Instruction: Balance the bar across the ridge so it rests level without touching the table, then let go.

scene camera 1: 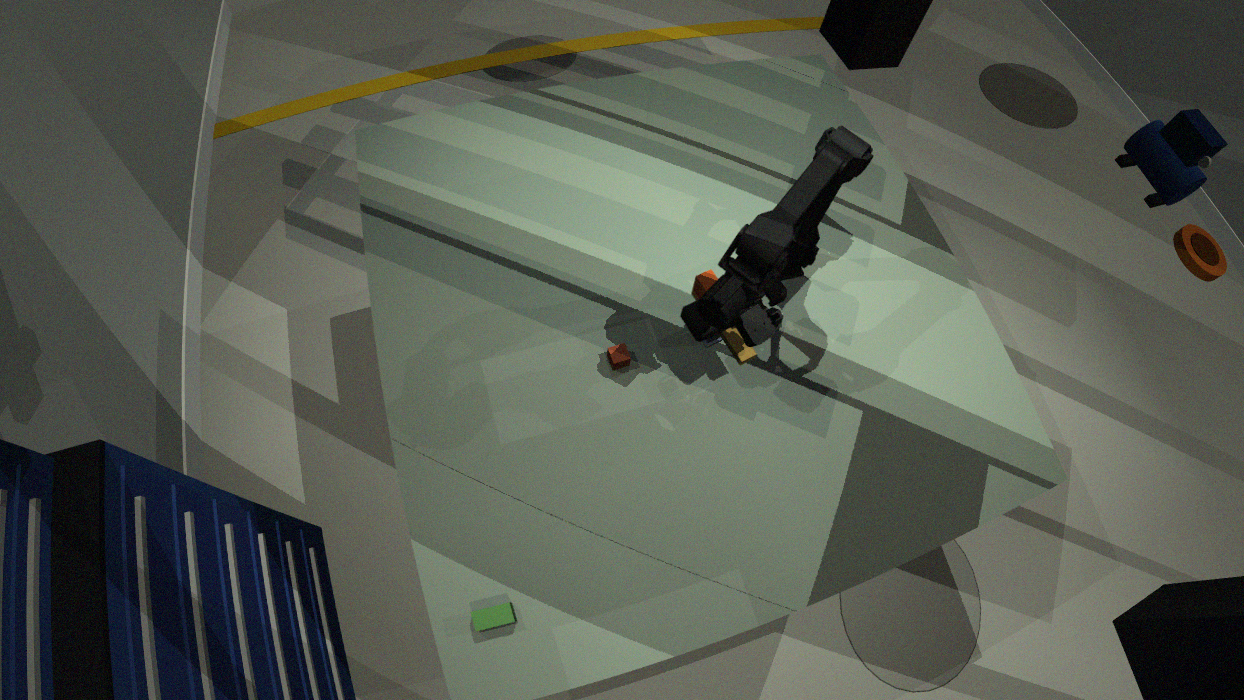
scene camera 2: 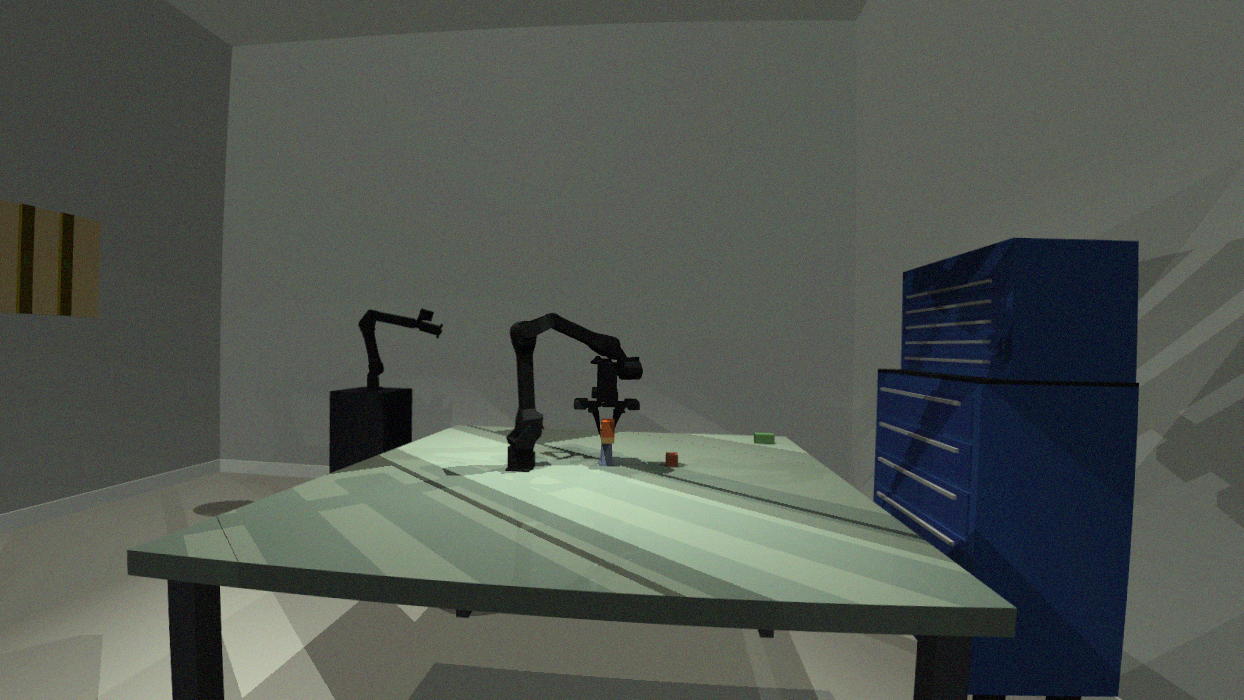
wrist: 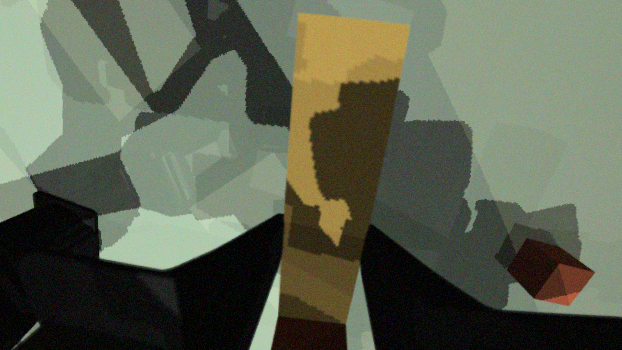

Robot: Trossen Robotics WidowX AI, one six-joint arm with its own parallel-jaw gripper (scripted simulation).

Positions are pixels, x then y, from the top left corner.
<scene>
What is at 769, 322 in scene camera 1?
My gripper.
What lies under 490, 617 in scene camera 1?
A green block.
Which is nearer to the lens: the bar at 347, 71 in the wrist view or the cube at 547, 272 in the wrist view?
The bar.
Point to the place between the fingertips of my gripper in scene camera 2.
At 605, 433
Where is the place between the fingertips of my gripper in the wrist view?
323, 228
</scene>
